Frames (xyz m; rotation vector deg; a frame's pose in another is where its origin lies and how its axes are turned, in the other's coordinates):
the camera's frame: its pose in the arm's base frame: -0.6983 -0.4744 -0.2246 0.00 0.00 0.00
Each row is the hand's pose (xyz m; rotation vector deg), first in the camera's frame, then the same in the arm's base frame.
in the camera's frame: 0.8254 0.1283 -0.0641 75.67 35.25 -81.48
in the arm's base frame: 0.1271 -0.3461 -0.2887 75.67 35.25 -81.48
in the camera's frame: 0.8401 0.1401 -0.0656 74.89 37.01 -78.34
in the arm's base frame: 0.1418 -0.3343 -0.2902 74.89 37.01 -78.34
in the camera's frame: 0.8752 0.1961 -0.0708 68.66 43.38 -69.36
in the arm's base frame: 0.1769 -0.2783 -0.2954 68.66 43.38 -69.36
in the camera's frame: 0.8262 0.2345 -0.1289 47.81 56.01 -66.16
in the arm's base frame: 0.1279 -0.2399 -0.3535 47.81 56.01 -66.16
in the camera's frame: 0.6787 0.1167 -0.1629 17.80 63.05 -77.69
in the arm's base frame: -0.0196 -0.3577 -0.3875 17.80 63.05 -77.69
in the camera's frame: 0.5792 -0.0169 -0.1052 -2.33 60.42 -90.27
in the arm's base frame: -0.1191 -0.4913 -0.3298 -2.33 60.42 -90.27
